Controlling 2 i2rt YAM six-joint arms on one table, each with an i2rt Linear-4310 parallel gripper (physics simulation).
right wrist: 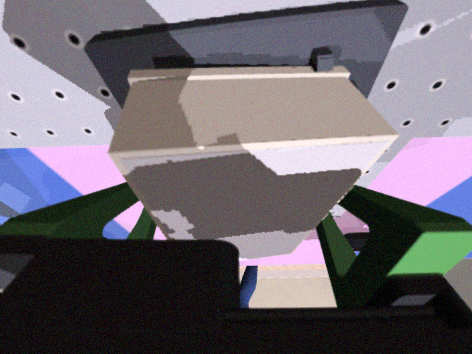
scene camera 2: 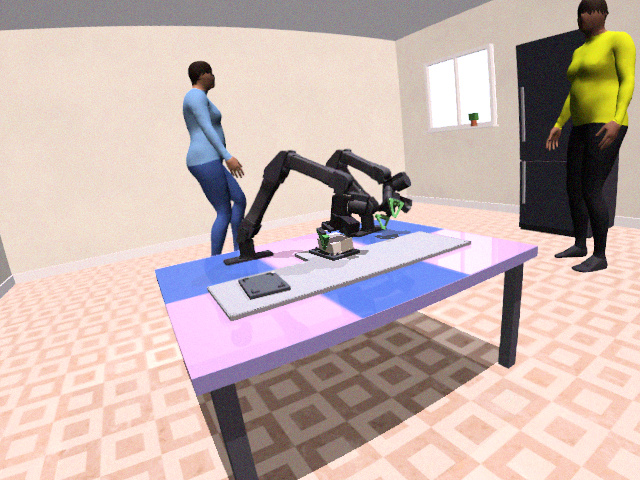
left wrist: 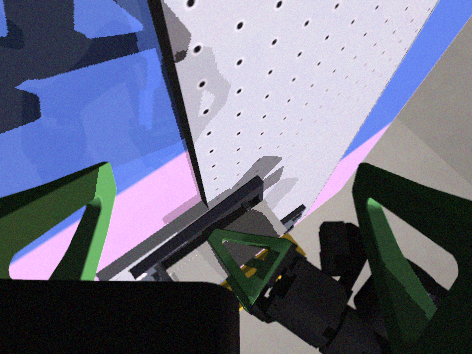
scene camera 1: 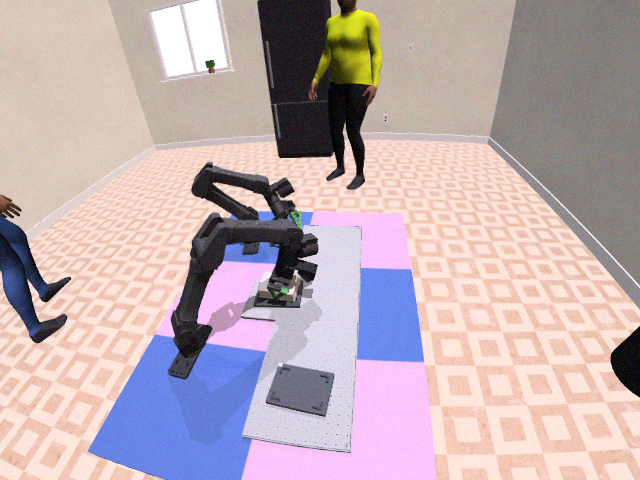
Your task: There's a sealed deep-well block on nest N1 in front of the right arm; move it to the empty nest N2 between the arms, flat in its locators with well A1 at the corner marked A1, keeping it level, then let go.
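Places are measured from the left arm's base along level axes (x ahead, y left, z up), in centimetres.
Pixels of known places: left gripper, fingertip midpoint: (scene camera 2: 388, 223) (left wrist: 234, 176); right gripper, fingertip midpoint: (left wrist: 213, 244) (scene camera 1: 278, 288); left arm's base at its link origin: (scene camera 2: 368, 231); right arm's base at its link origin: (scene camera 2: 248, 258) (scene camera 1: 191, 350).
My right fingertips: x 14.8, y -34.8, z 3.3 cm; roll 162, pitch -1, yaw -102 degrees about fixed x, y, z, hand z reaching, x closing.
For each thing: its top centre in the pictures, then the offset to it from my right fingertips. Level surfaces: height alone.
- beige sealed deep-well block at its top centre: (right wrist: 242, 240) (left wrist: 239, 273) (scene camera 1: 278, 281) (scene camera 2: 334, 236) dx +0.4, dy -0.4, dz +4.3 cm
- dark nest N2 at its top centre: (right wrist: 249, 178) (left wrist: 214, 247) (scene camera 1: 278, 290) (scene camera 2: 333, 247) dx -0.1, dy -0.9, dz +0.1 cm
- Nest N1 at its top centre: (scene camera 1: 300, 386) (scene camera 2: 262, 280) dx +7.4, dy -36.8, dz -0.3 cm
- grey perforated board at its surface level: dz -2.0 cm
- blue table at its surface level: dz -3.3 cm
The beige sealed deep-well block (scene camera 1: 282, 289) (scene camera 2: 339, 243) (right wrist: 247, 126) rests on the dark nest N2 (scene camera 1: 264, 305) (scene camera 2: 353, 252) (right wrist: 266, 38) between the arms. One nest locator stands at the block's far corner in the right wrist view. My right gripper (scene camera 1: 282, 293) (scene camera 2: 331, 241) (right wrist: 235, 177) is open, with its green fingers on either side of the block. My left gripper (scene camera 1: 295, 217) (scene camera 2: 389, 212) (left wrist: 234, 176) is open and empty, and hovers beyond the block over the far part of the board. Nest N1 (scene camera 1: 299, 390) (scene camera 2: 263, 285) lies empty near the board's front end.
Both nests sit on a grey perforated board (scene camera 1: 335, 310) (scene camera 2: 413, 245) (left wrist: 305, 95) on a pink and blue table (scene camera 1: 388, 310) (scene camera 2: 310, 330). A person in yellow (scene camera 1: 351, 51) (scene camera 2: 599, 67) stands by a dark fridge (scene camera 1: 294, 103) (scene camera 2: 537, 129). A person in blue (scene camera 2: 207, 134) stands behind the arms.
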